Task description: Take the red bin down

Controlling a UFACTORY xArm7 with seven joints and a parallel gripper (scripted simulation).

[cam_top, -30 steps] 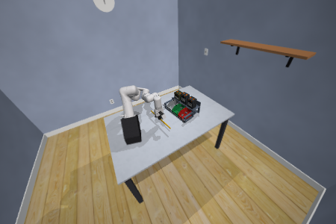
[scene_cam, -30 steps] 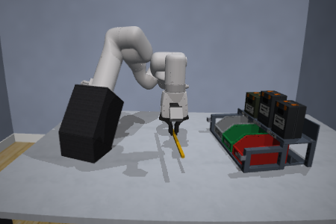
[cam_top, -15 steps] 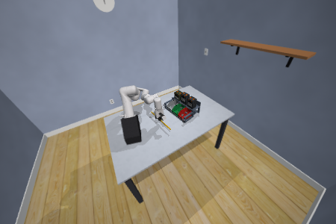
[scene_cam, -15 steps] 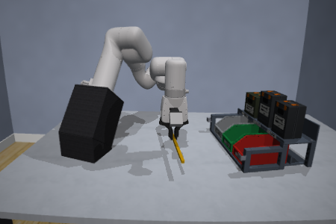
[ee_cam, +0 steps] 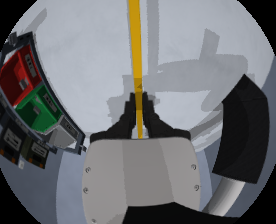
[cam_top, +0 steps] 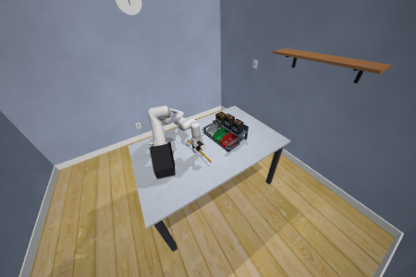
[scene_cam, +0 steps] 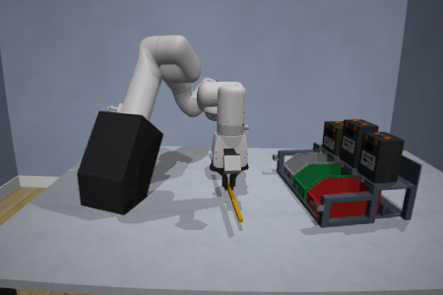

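Now: the red open bin 320 mm ahead of my hand, 70 mm to the right of it and 10 mm below it. Round my hand: green bin 300 mm ahead, 40 mm to the left, 10 mm below; then yellow bar 20 mm below; then grey bin 290 mm ahead, 150 mm to the left, 10 mm below.
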